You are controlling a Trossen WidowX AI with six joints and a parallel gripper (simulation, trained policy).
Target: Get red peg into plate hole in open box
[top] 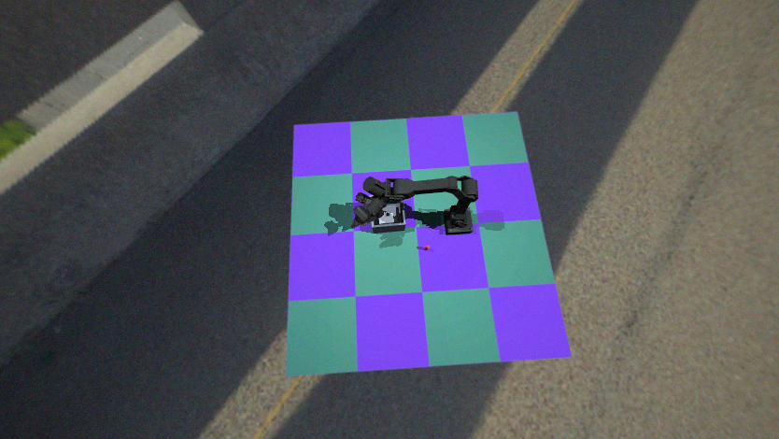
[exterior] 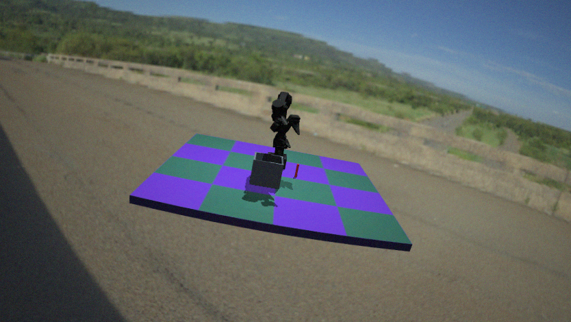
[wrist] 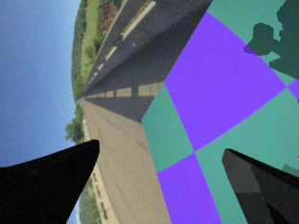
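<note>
My gripper tip is 310 mm past the red peg, 80 mm to the right of it and 240 mm above it. Round my gripper tip: plate: 130 mm behind, 100 mm to the right, 240 mm below.
</note>
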